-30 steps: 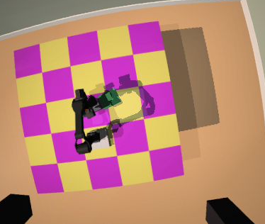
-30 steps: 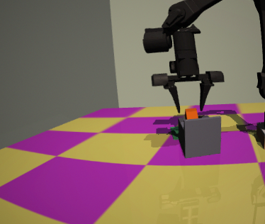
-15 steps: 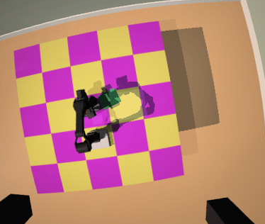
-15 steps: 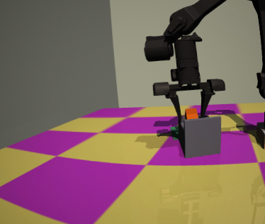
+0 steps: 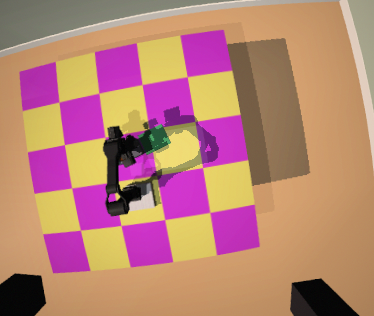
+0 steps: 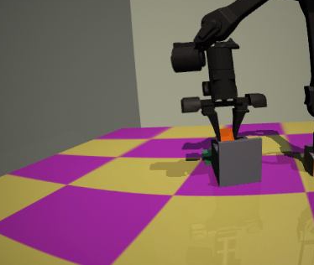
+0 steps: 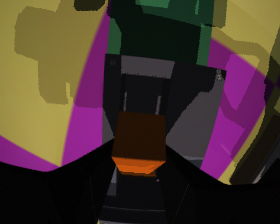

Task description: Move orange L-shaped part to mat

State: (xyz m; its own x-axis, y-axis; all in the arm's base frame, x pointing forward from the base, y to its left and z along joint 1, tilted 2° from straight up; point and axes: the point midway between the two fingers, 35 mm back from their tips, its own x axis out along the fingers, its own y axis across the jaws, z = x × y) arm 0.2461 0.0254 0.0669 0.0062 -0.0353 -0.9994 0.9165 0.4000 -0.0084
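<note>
Right now my gripper tip is 2 cm past the grey tray and 8 cm above it. Round my gripper tip: green mat: 4 cm ahead, 14 cm to the right, 8 cm below; then orange L-shaped part: 3 cm behind, 3 cm to the left, 3 cm below.
</note>
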